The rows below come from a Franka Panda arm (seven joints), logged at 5 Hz.
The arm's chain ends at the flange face. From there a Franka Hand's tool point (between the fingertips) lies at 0.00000 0.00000 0.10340 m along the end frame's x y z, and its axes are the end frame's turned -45 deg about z.
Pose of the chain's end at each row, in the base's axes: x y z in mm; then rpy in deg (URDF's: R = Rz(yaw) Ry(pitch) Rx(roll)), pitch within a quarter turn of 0, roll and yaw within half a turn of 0:
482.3 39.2 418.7 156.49 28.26 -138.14
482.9 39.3 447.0 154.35 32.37 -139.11
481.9 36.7 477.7 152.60 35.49 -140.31
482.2 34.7 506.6 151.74 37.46 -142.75
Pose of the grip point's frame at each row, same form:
488.2 99.9 335.2 -173.90 35.68 -85.18
491.3 105.8 368.3 -171.04 39.58 -83.32
492.5 107.4 403.0 -168.61 42.49 -81.95
496.7 107.2 434.3 -166.77 44.09 -82.62

